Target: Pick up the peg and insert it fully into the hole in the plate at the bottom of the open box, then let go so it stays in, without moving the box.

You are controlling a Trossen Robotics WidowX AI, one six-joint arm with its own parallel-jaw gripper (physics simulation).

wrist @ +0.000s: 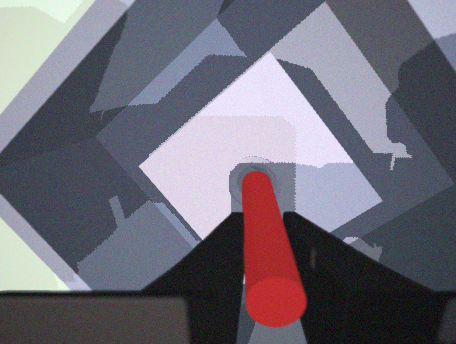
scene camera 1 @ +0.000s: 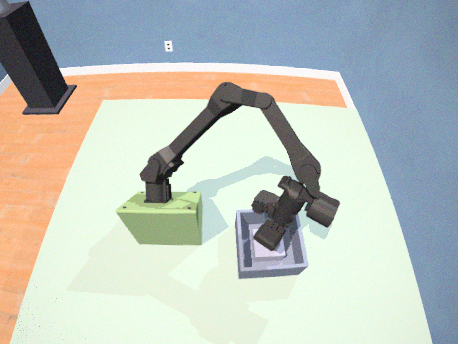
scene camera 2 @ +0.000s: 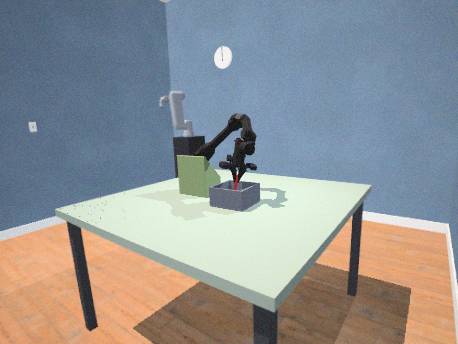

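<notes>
My gripper is shut on the red peg, which points down inside the box; in scene camera 1 the arm hides the fingertips and peg. The open blue-grey box stands on the table. The pale square plate lies at its bottom. In the wrist view the peg's lower end overlaps the hole and covers much of it; part of the round rim shows to the left and above. Whether the tip has entered the hole cannot be told.
The green base block carries the arm and stands beside the box. The box walls surround the plate and the fingers. The pale green table lies under both. A dark pedestal stands beyond the table.
</notes>
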